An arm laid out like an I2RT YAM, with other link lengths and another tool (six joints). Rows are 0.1 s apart.
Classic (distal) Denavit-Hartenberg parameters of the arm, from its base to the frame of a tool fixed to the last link. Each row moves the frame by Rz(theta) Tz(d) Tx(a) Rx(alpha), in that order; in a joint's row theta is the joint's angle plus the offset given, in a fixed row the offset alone. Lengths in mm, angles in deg.
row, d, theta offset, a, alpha
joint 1, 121.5, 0, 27.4, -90
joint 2, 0, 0, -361.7, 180
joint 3, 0, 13.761, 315.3, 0
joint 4, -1.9, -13.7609, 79.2, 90
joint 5, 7.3, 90, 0, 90
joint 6, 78.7, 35.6, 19, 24.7
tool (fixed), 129.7, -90, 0, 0
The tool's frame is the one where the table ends.
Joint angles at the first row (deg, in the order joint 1, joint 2, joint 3, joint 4, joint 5, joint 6):
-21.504, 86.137, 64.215, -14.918, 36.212, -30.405
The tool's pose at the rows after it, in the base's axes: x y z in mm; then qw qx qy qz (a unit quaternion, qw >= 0):
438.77 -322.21 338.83 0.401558 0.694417 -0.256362 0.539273
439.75 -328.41 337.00 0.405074 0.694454 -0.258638 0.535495
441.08 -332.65 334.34 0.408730 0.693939 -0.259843 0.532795
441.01 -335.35 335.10 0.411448 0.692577 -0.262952 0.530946
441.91 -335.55 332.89 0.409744 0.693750 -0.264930 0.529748
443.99 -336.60 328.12 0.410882 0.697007 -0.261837 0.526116
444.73 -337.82 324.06 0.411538 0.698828 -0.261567 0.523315
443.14 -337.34 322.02 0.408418 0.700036 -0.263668 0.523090
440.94 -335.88 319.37 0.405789 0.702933 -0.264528 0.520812
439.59 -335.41 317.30 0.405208 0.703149 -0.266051 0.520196
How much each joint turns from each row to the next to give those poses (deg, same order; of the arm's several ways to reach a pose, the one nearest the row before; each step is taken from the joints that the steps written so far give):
-0.567, 1.155, 1.104, -0.199, 0.075, 0.139
-0.567, 0.825, 0.553, 0.084, 0.088, -0.133
-0.299, 0.729, 0.201, 0.441, 0.273, -0.116
-0.164, 0.361, 0.499, -0.276, 0.319, 0.255
0.016, 0.266, 0.137, -0.253, -0.118, 0.376
-0.027, 0.557, -0.093, 0.267, 0.065, -0.373
-0.080, 0.402, -0.127, 0.175, 0.044, -0.038
-0.097, -0.211, -0.306, -0.176, -0.389, 0.322
0.000, -0.287, -0.340, -0.509, -0.265, 0.268
0.004, -0.109, -0.366, 0.069, -0.016, 0.246

